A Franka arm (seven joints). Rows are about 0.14 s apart.
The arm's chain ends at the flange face. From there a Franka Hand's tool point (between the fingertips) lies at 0.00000 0.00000 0.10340 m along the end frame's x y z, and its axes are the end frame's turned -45 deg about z.
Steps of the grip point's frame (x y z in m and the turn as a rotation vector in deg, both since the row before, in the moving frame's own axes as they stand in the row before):
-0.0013 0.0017 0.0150 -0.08 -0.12 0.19
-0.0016 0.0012 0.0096 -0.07 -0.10 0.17
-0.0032 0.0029 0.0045 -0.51 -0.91 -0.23
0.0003 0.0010 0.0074 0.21 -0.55 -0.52
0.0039 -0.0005 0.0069 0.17 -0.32 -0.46
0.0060 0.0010 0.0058 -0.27 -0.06 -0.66
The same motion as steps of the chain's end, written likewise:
0.0003 0.0019 0.0150 -0.14 -0.03 0.19
-0.0002 0.0018 0.0096 -0.12 -0.02 0.17
0.0003 0.0025 0.0045 -1.00 -0.28 -0.23
0.0019 0.0001 0.0074 -0.24 -0.54 -0.52
0.0030 -0.0033 0.0069 -0.11 -0.35 -0.46
0.0047 -0.0040 0.0058 -0.23 0.15 -0.66

